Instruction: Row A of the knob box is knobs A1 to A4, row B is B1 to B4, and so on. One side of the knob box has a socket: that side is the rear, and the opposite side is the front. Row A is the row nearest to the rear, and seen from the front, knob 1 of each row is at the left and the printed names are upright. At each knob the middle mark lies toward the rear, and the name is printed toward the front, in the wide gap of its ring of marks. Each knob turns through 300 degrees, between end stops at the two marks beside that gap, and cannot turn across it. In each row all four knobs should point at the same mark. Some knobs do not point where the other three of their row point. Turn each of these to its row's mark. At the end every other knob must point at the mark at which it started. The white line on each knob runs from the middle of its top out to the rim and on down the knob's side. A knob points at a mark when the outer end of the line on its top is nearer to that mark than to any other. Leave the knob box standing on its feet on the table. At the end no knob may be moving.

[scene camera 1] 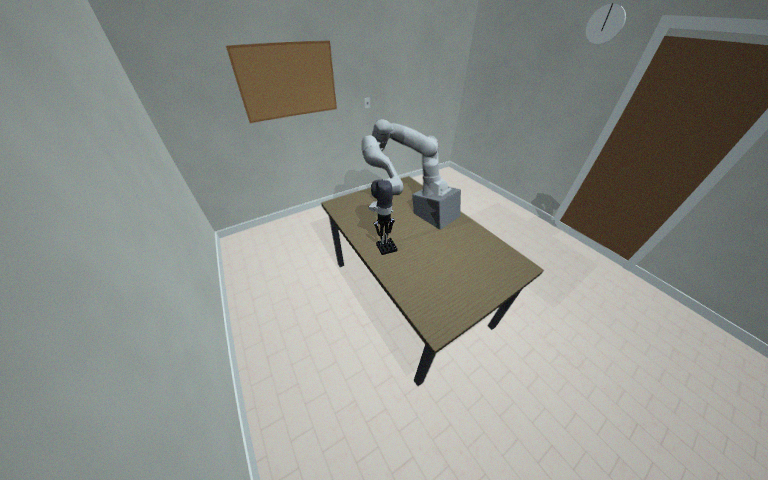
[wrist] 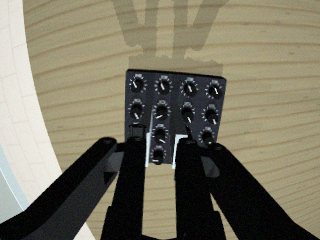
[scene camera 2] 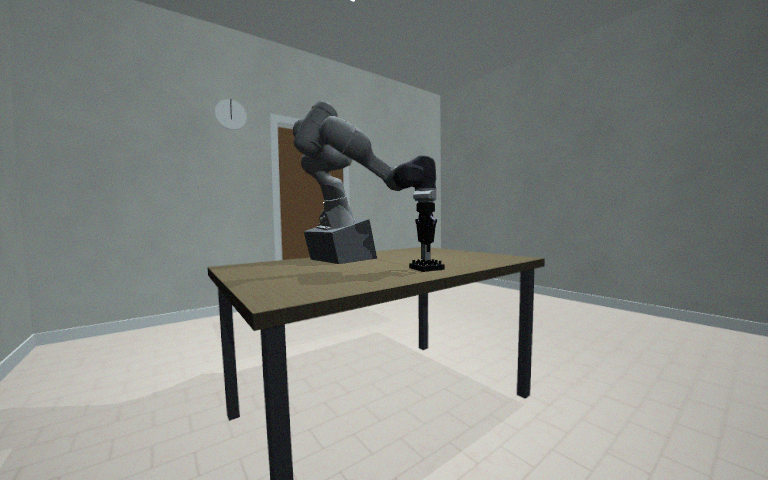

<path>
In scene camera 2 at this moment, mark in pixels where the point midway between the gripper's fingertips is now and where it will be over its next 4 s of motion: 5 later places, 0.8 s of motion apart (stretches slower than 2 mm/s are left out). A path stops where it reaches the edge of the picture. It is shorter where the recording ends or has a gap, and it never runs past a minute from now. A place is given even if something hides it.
The gripper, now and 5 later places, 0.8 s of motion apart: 425, 259; 425, 262; 425, 262; 426, 254; 426, 241; 426, 224
</path>
